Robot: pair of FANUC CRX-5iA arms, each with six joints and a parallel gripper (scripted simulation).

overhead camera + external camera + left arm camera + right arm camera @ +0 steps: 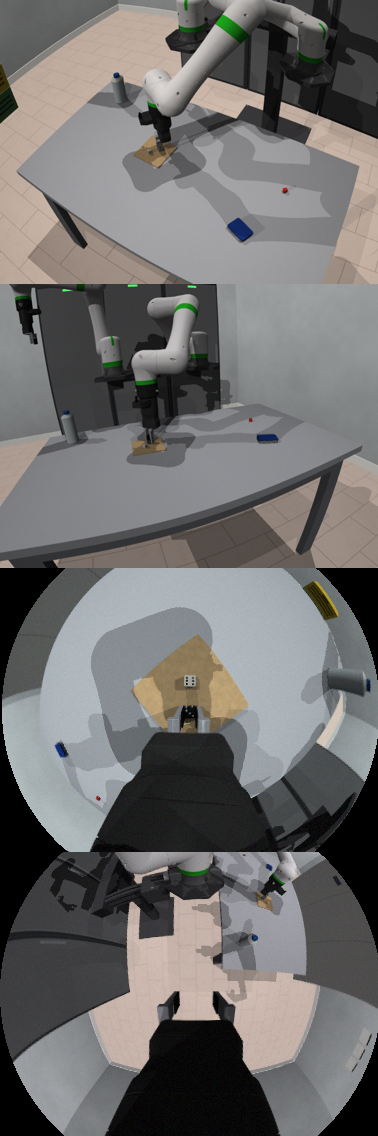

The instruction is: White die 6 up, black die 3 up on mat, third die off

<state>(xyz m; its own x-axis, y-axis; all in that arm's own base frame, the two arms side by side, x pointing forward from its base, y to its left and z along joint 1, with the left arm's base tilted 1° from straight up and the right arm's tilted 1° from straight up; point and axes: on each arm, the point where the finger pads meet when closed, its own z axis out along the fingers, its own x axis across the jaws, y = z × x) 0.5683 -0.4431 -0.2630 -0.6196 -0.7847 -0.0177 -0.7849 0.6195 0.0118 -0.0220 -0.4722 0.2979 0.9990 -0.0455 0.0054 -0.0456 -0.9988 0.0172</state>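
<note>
The black die lies 1 cm below my left hand. Round my left hand: white die (3 cm ahead, 3 cm to the right, 1 cm below); tan mat (2 cm ahead, 2 cm to the right, 2 cm below); grey bottle (22 cm behind, 38 cm to the right, 5 cm above).
</note>
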